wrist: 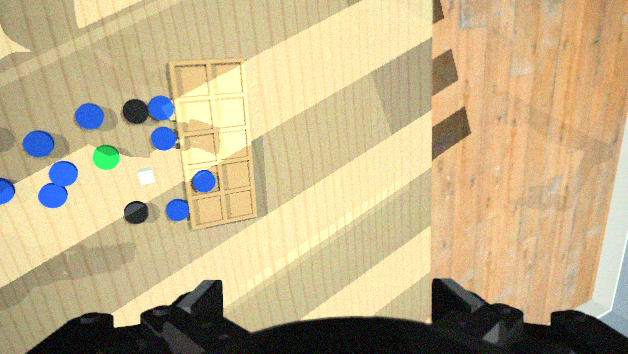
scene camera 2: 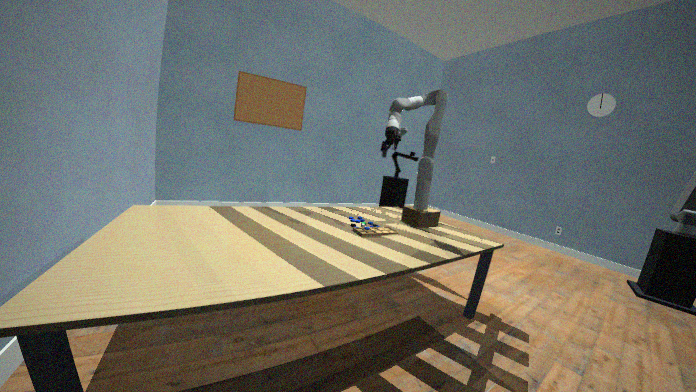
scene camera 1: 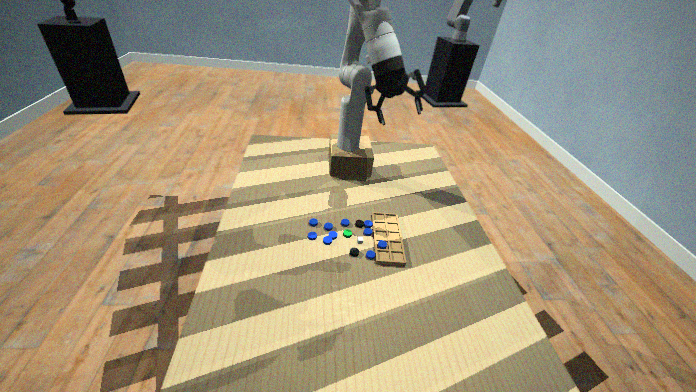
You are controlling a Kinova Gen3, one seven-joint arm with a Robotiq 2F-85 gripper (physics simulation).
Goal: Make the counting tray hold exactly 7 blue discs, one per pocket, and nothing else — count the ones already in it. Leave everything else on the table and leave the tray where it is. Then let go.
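The wooden counting tray [scene camera 1: 390, 263] [wrist: 225, 61] has two columns of five pockets. One blue disc [scene camera 1: 382, 244] [wrist: 204, 181] is in its left column, fourth pocket from the top in the wrist view; the other pockets look empty. Three blue discs [wrist: 161, 108] [wrist: 163, 138] [wrist: 177, 210] lie on the table close along the tray's left side. Several more lie farther left, among them a blue disc [scene camera 1: 345, 222] [wrist: 89, 116] and two touching ones [wrist: 63, 173] [wrist: 52, 195]. My gripper [scene camera 1: 401, 117] [scene camera 2: 390, 150] [wrist: 327, 302] is open and empty, high above the table.
A black disc [scene camera 1: 359, 223] [wrist: 135, 111] touches or nearly touches the uppermost blue disc beside the tray. Another black disc [scene camera 1: 354, 252] [wrist: 136, 212], a green disc [scene camera 1: 347, 233] [wrist: 106, 157] and a white cube [scene camera 1: 360, 240] [wrist: 146, 176] lie left of the tray. Striped shadows cross the table.
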